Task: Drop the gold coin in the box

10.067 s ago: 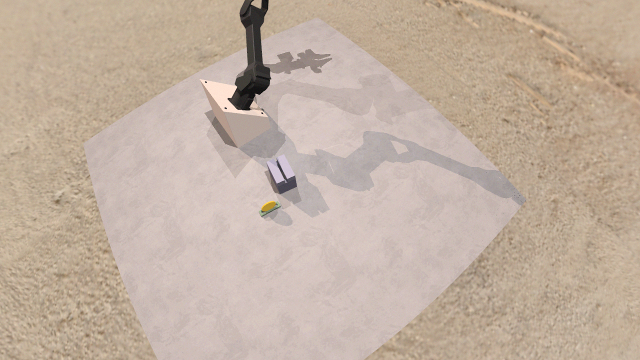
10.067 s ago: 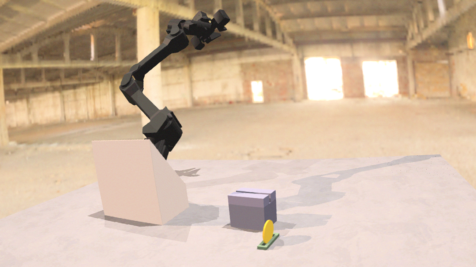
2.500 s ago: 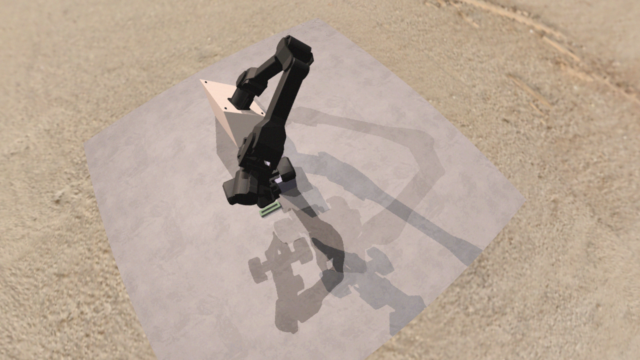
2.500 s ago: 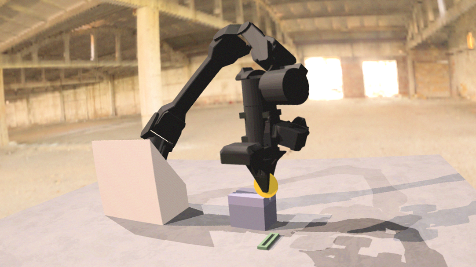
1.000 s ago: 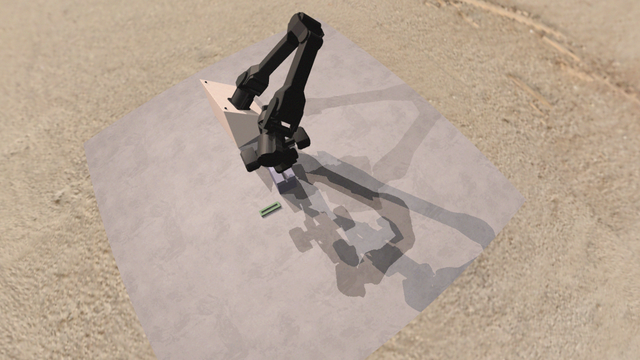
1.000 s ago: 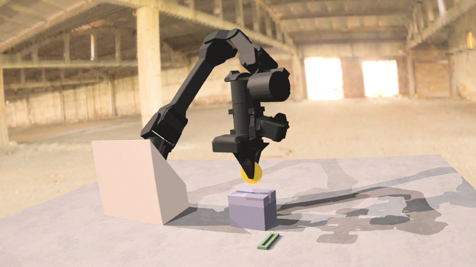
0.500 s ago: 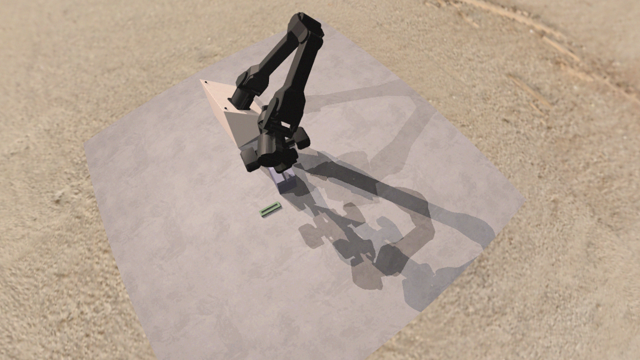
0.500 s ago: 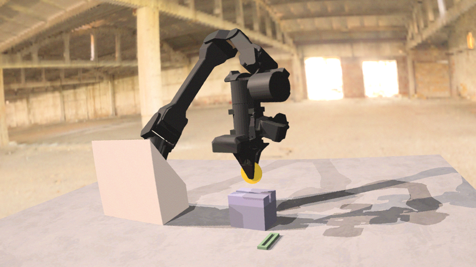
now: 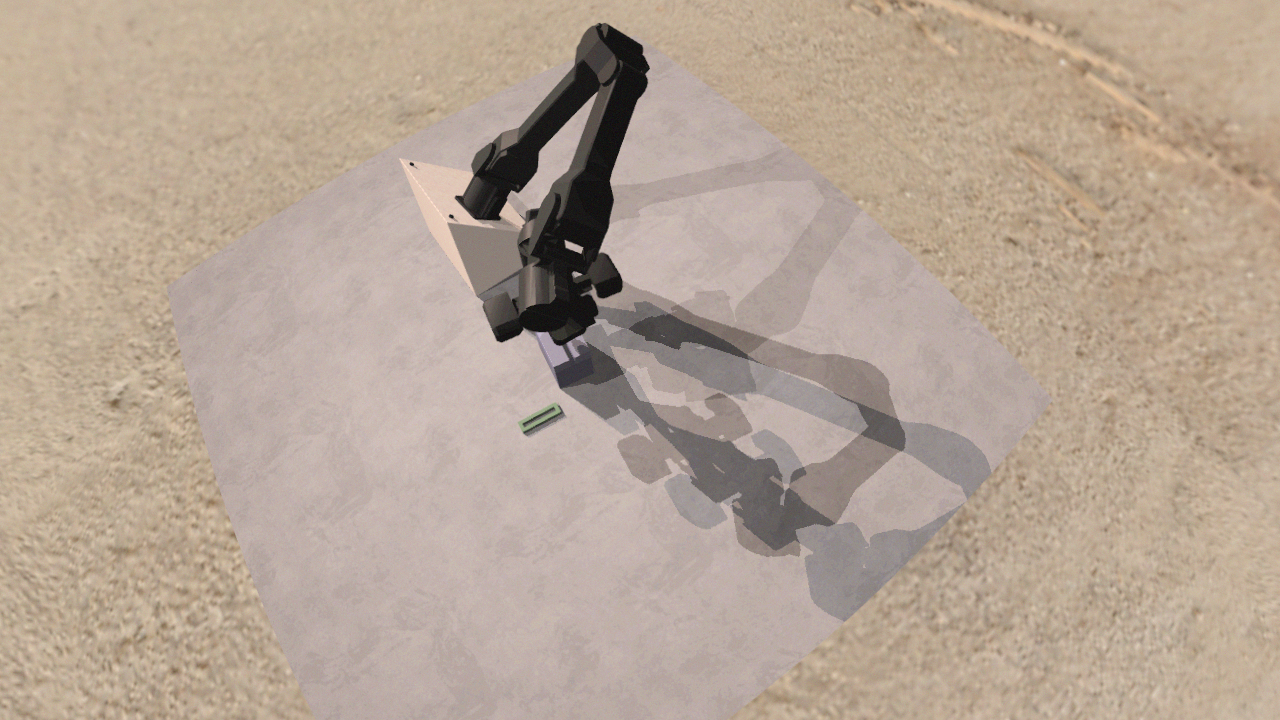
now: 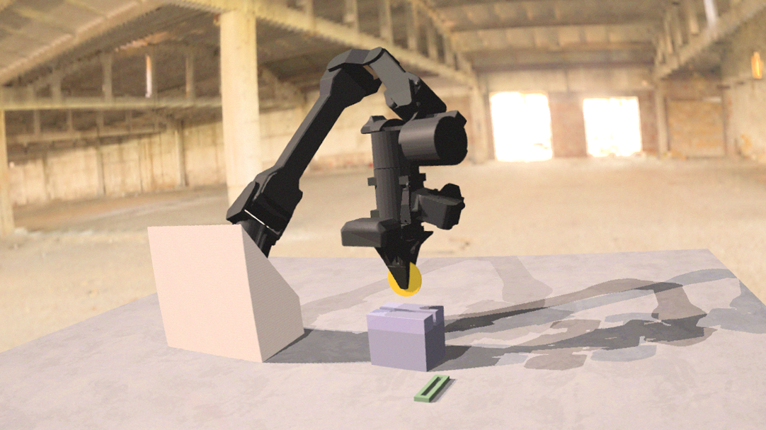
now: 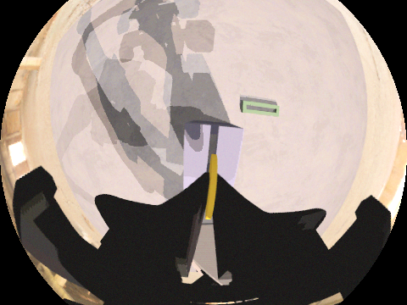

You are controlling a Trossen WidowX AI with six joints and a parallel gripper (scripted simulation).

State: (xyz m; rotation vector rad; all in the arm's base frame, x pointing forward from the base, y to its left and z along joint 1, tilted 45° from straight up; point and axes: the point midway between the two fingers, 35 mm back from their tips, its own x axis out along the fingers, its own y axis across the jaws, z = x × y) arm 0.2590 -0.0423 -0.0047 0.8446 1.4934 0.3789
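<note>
Right now my gripper tip is 10 mm below the coin.
</note>
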